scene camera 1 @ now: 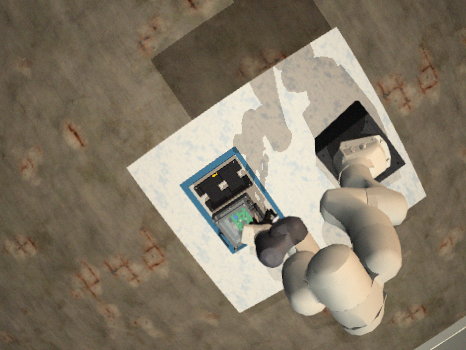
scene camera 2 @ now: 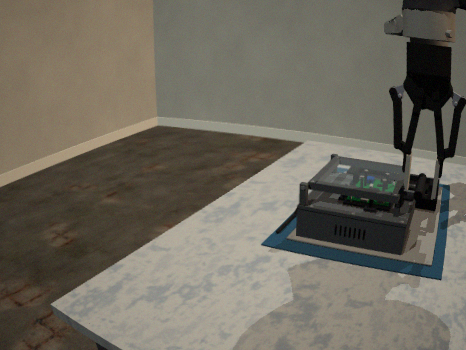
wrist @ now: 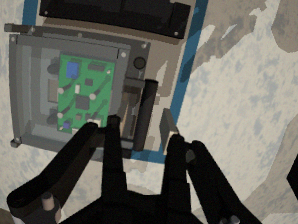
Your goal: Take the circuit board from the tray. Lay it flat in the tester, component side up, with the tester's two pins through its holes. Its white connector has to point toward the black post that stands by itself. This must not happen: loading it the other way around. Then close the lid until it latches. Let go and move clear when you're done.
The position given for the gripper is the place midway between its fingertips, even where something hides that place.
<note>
In view: the gripper [scene camera 2: 419,193] and a tester lid [scene camera 2: 378,181].
The gripper is seen too in the wrist view [wrist: 144,114]. The tester lid also shows in scene camera 1 [scene camera 1: 231,224] and in the wrist view [wrist: 60,85].
</note>
